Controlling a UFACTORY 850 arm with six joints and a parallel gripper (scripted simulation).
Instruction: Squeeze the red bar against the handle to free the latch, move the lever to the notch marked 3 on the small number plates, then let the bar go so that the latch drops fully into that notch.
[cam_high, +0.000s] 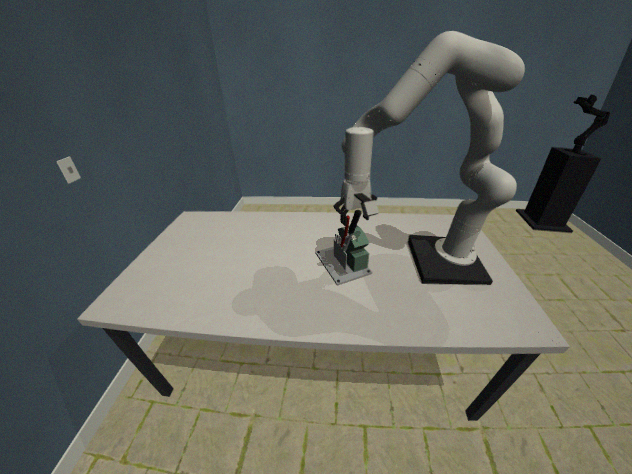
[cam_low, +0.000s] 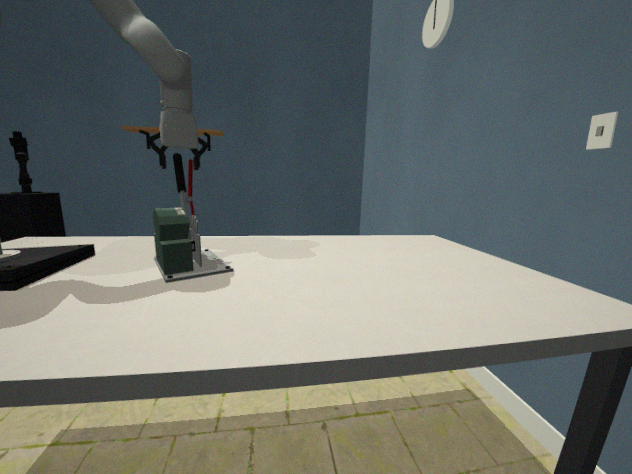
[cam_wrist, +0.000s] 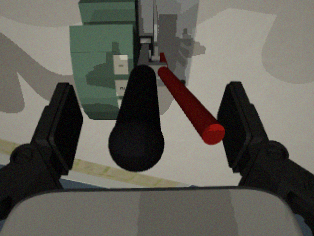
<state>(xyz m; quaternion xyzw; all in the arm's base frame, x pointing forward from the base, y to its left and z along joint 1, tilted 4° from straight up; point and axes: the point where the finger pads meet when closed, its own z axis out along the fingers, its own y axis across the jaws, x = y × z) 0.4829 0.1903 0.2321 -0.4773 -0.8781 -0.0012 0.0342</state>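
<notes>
The red bar lies 100 mm below my hand, 40 mm ahead of it and 30 mm to the right of it.
</notes>
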